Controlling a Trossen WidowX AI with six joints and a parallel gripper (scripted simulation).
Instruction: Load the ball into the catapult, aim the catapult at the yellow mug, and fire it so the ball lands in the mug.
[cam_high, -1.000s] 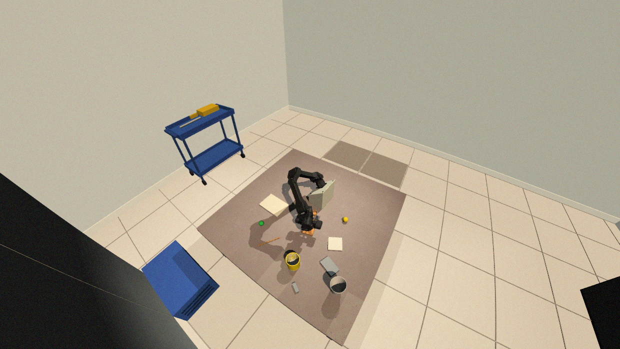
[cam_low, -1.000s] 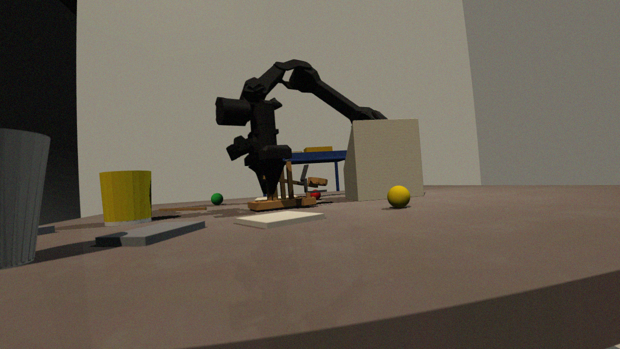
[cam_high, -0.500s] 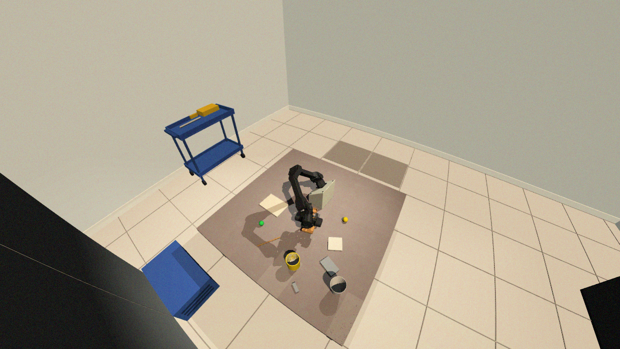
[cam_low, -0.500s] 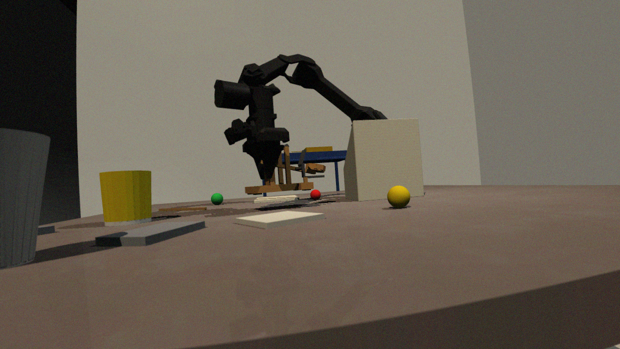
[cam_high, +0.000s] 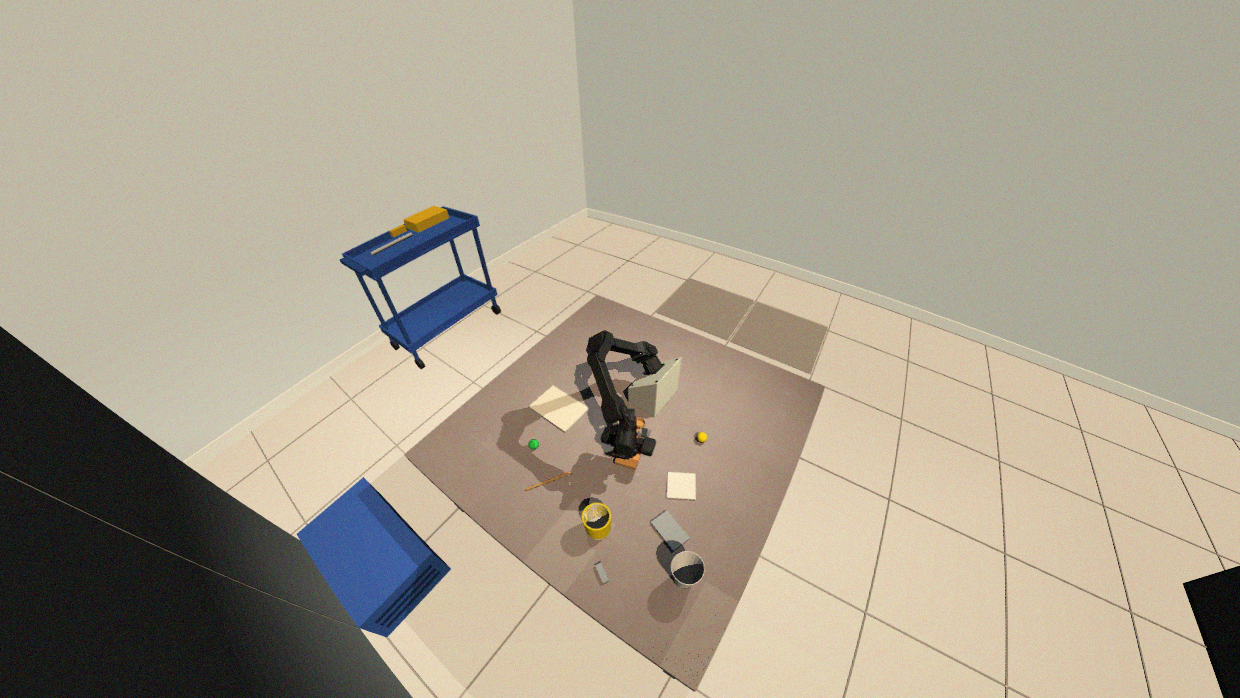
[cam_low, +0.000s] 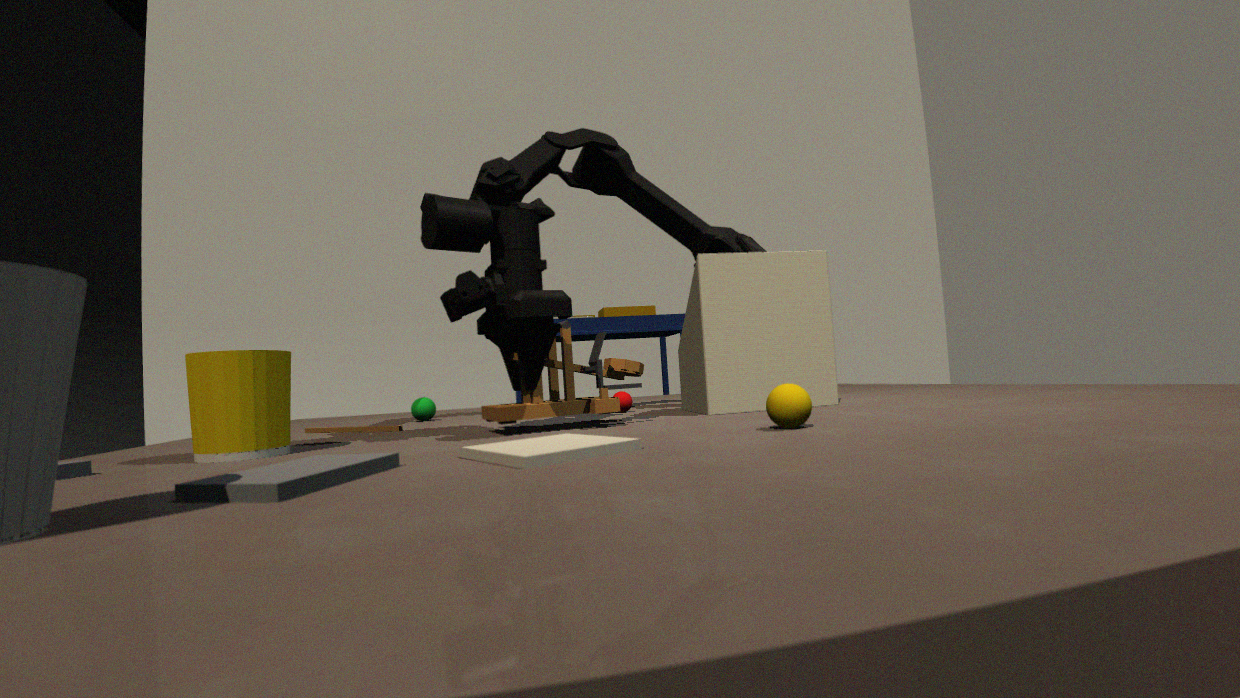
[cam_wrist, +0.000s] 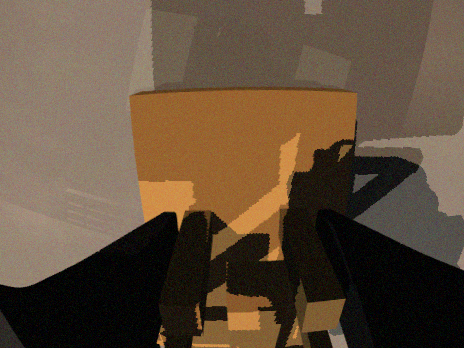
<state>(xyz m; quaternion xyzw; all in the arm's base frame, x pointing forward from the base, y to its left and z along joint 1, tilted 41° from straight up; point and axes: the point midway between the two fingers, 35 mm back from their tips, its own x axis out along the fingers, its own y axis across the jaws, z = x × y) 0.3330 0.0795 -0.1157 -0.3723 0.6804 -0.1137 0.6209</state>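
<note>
Right now the red ball is 130 mm behind my gripper tip, 220 mm to the right of it and 30 mm below it. Also, from my gripper tip: yellow ball: 250 mm behind, 160 mm to the left, 30 mm below; then yellow mug: 270 mm ahead, 100 mm to the left, 20 mm below; then wooden catapult: 60 mm behind, 10 mm to the right, 20 mm above.
</note>
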